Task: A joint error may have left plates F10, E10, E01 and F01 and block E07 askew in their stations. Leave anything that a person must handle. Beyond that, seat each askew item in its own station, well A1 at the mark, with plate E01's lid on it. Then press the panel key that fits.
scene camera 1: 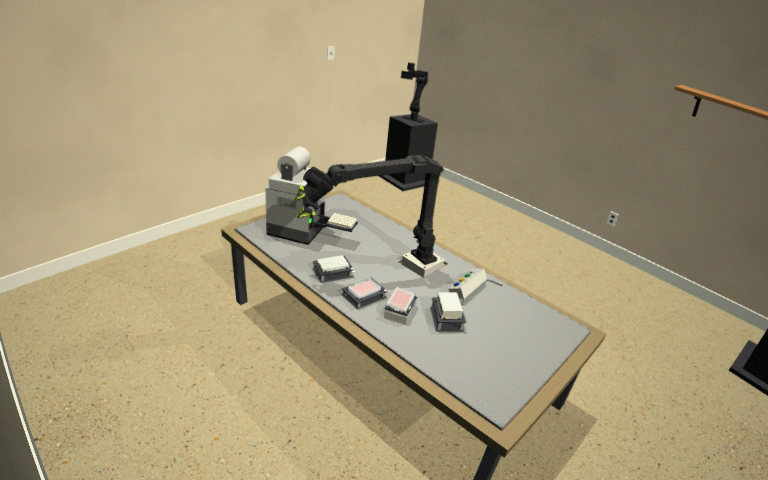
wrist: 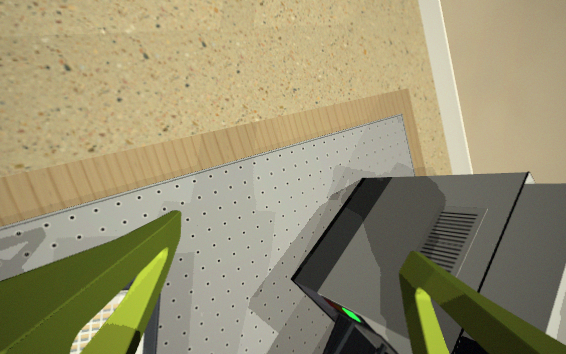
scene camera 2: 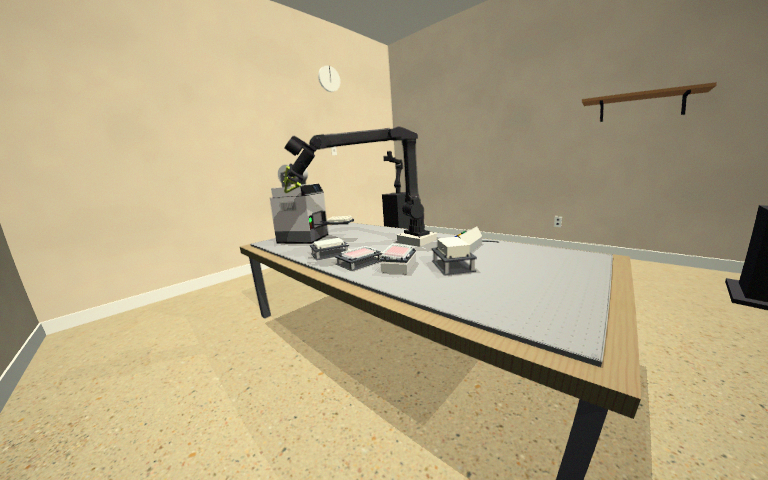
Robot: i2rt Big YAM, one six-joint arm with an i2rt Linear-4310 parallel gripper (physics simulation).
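Note:
My gripper [scene camera 1: 301,203] [scene camera 2: 289,180] [wrist: 295,242] is open and empty, high beside the grey machine [scene camera 1: 286,220] [scene camera 2: 300,217] [wrist: 370,250]. A whitish plate [scene camera 1: 342,220] [scene camera 2: 340,219] lies on the tray at the machine's side; part shows behind a finger in the wrist view. A white plate [scene camera 1: 333,263] [scene camera 2: 330,243] and a pink plate [scene camera 1: 365,289] [scene camera 2: 357,254] sit on low dark stands. Another pink plate [scene camera 1: 400,300] [scene camera 2: 398,250] is on a light base. A thick cream item [scene camera 1: 450,305] [scene camera 2: 453,245] stands on a taller stand. Labels and exact seating are too small to tell.
A sloped panel [scene camera 1: 472,284] [scene camera 2: 472,240] with coloured keys stands behind the cream item. The arm's pale base [scene camera 1: 416,263] [scene camera 2: 413,240] is at the table's back edge. A white roll [scene camera 1: 294,160] tops the machine. A green light [scene camera 2: 310,220] [wrist: 351,314] glows on it.

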